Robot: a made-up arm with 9 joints. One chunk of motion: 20 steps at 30 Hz.
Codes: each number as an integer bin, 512 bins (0 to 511) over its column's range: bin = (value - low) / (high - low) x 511, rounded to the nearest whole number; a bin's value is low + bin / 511 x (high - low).
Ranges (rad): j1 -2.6..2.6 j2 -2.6..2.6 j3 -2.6..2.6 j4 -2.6..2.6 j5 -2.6..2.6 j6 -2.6..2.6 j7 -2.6..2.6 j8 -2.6..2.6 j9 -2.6..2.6
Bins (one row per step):
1: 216 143 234 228 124 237 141 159 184
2: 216 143 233 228 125 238 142 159 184
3: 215 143 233 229 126 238 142 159 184
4: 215 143 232 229 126 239 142 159 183
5: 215 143 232 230 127 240 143 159 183
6: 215 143 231 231 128 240 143 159 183
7: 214 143 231 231 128 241 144 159 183
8: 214 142 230 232 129 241 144 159 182
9: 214 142 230 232 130 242 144 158 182
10: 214 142 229 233 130 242 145 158 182
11: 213 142 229 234 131 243 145 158 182
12: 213 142 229 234 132 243 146 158 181
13: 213 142 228 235 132 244 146 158 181
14: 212 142 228 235 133 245 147 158 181
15: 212 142 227 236 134 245 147 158 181
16: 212 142 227 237 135 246 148 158 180
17: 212 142 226 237 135 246 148 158 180
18: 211 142 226 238 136 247 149 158 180
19: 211 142 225 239 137 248 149 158 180
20: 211 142 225 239 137 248 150 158 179
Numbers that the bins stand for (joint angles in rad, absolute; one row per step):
1: -0.4020 -1.1448 -0.2188 -0.2798 -1.3382 -0.1883 -1.1652 -0.9820 -0.7276
2: -0.4020 -1.1448 -0.2290 -0.2798 -1.3280 -0.1781 -1.1550 -0.9820 -0.7276
3: -0.4121 -1.1448 -0.2290 -0.2697 -1.3178 -0.1781 -1.1550 -0.9820 -0.7276
4: -0.4121 -1.1448 -0.2391 -0.2697 -1.3178 -0.1679 -1.1550 -0.9820 -0.7378
5: -0.4121 -1.1448 -0.2391 -0.2595 -1.3076 -0.1577 -1.1448 -0.9820 -0.7378
6: -0.4121 -1.1448 -0.2493 -0.2493 -1.2975 -0.1577 -1.1448 -0.9820 -0.7378
7: -0.4223 -1.1448 -0.2493 -0.2493 -1.2975 -0.1476 -1.1346 -0.9820 -0.7378
8: -0.4223 -1.1550 -0.2595 -0.2391 -1.2873 -0.1476 -1.1346 -0.9820 -0.7479
9: -0.4223 -1.1550 -0.2595 -0.2391 -1.2771 -0.1374 -1.1346 -0.9922 -0.7479
10: -0.4223 -1.1550 -0.2697 -0.2290 -1.2771 -0.1374 -1.1245 -0.9922 -0.7479
11: -0.4325 -1.1550 -0.2697 -0.2188 -1.2669 -0.1272 -1.1245 -0.9922 -0.7479
12: -0.4325 -1.1550 -0.2697 -0.2188 -1.2568 -0.1272 -1.1143 -0.9922 -0.7581
13: -0.4325 -1.1550 -0.2798 -0.2086 -1.2568 -0.1170 -1.1143 -0.9922 -0.7581
14: -0.4427 -1.1550 -0.2798 -0.2086 -1.2466 -0.1068 -1.1041 -0.9922 -0.7581
15: -0.4427 -1.1550 -0.2900 -0.1984 -1.2364 -0.1068 -1.1041 -0.9922 -0.7581
16: -0.4427 -1.1550 -0.2900 -0.1883 -1.2262 -0.0967 -1.0939 -0.9922 -0.7683
17: -0.4427 -1.1550 -0.3002 -0.1883 -1.2262 -0.0967 -1.0939 -0.9922 -0.7683
18: -0.4528 -1.1550 -0.3002 -0.1781 -1.2160 -0.0865 -1.0838 -0.9922 -0.7683
19: -0.4528 -1.1550 -0.3104 -0.1679 -1.2059 -0.0763 -1.0838 -0.9922 -0.7683
20: -0.4528 -1.1550 -0.3104 -0.1679 -1.2059 -0.0763 -1.0736 -0.9922 -0.7785

